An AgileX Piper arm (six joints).
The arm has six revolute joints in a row. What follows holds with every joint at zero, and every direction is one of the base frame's.
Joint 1 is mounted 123 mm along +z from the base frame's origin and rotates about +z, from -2.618 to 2.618 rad.
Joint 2 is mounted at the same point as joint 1 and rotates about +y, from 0 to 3.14 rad.
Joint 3 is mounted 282.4 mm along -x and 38.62 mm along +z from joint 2 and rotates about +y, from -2.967 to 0 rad.
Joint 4 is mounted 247.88 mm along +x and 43.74 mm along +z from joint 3 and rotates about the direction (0.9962, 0, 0.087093), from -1.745 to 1.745 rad.
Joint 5 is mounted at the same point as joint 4 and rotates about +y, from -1.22 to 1.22 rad.
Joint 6 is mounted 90.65 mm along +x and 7.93 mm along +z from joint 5 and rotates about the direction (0.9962, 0, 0.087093), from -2.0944 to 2.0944 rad.
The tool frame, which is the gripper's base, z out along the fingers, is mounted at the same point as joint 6; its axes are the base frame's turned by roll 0, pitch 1.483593 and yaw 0 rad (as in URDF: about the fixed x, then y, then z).
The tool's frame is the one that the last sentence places.
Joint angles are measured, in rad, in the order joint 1, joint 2, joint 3, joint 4, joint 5, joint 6. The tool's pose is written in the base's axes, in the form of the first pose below.
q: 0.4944 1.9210 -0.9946 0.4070 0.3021 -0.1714
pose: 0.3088, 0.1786, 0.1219, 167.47, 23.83, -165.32
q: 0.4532 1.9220 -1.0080 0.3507 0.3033 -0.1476
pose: 0.3191, 0.1658, 0.1241, 169.01, 24.66, -165.86
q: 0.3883 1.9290 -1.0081 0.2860 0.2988 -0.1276
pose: 0.3298, 0.1431, 0.1214, 171.30, 24.78, -166.96
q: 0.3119 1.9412 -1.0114 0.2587 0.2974 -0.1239
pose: 0.3407, 0.1170, 0.1177, 172.43, 24.48, -169.91
